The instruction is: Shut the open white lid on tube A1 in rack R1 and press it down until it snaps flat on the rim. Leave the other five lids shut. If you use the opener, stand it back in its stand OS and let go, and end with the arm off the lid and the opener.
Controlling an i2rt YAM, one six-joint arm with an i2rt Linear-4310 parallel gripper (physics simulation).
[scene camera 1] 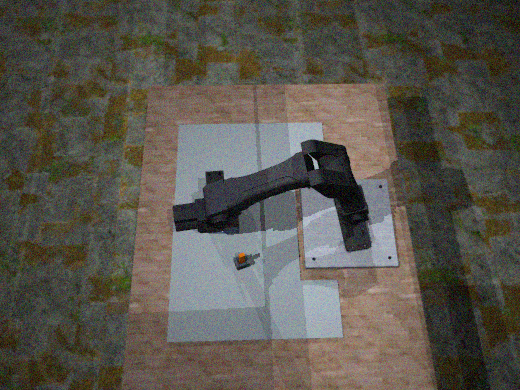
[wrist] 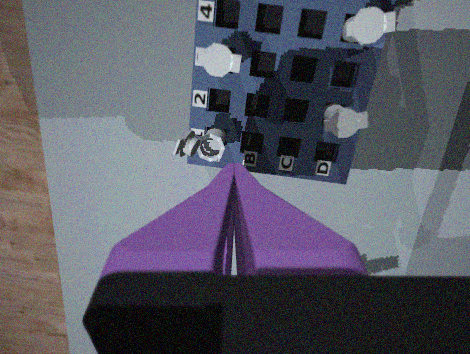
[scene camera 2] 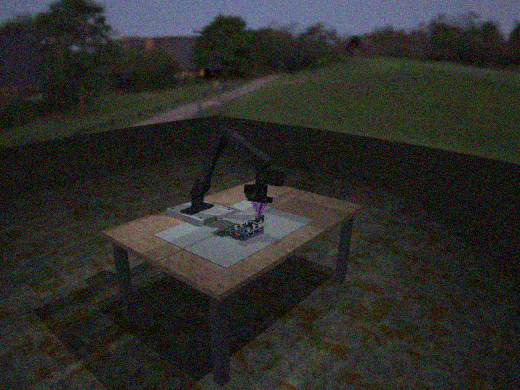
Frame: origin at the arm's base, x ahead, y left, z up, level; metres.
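Seen in the pictures: gripper, fingertip midpoint: (wrist: 234, 176) (scene camera 2: 258, 217); arm's base, origin of the base link: (scene camera 1: 350, 215) (scene camera 2: 197, 209).
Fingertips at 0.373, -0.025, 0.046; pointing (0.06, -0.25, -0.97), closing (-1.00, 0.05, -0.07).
Note:
Pixels of each thing's top centre, then the offset from my fingertips to it, as dx, dy, dz. "pt": a spot on its surface instead. Level surfaces: height alone.
- blue rack R1, middle of its top: (wrist: 297, 30) (scene camera 2: 247, 220) -0.024, -0.054, -0.002
- Tube A1, surface spot: (wrist: 210, 147) pt +0.013, -0.005, -0.025
- A3, middle of its top: (wrist: 218, 60) +0.006, -0.045, -0.018
- D2, middle of its top: (wrist: 346, 123) -0.048, -0.017, -0.018
- D4, middle of its top: (wrist: 370, 25) -0.054, -0.055, -0.018
- orange opener, middle of its top: (scene camera 1: 241, 255) -0.051, +0.107, +0.019
- pale mat, its level: dz -0.066
- wooden table, its level: dz -0.069
The blue rack R1 (wrist: 204, 80) shows in the wrist view and small in scene camera 2; the arm hides it in scene camera 1. Tube A1 (wrist: 210, 147) stands at its near left corner with an open rim. Its lid (wrist: 188, 144) stands open on the left side. Shut white lids show at A3 (wrist: 218, 60), D2 (wrist: 345, 121) and D4 (wrist: 369, 25). My gripper (wrist: 234, 176) (scene camera 2: 259, 215) is shut and empty, its purple tips right of tube A1, near the rack's front edge. The orange opener (scene camera 1: 241, 258) stands in its small dark stand OS (scene camera 1: 243, 265).
The arm's base plate (scene camera 1: 320, 252) (scene camera 2: 186, 217) lies at one side of the pale mat (scene camera 1: 200, 320) (scene camera 2: 220, 255). The wooden table (scene camera 1: 200, 367) extends around the mat. Hard shadows cross the rack and mat.

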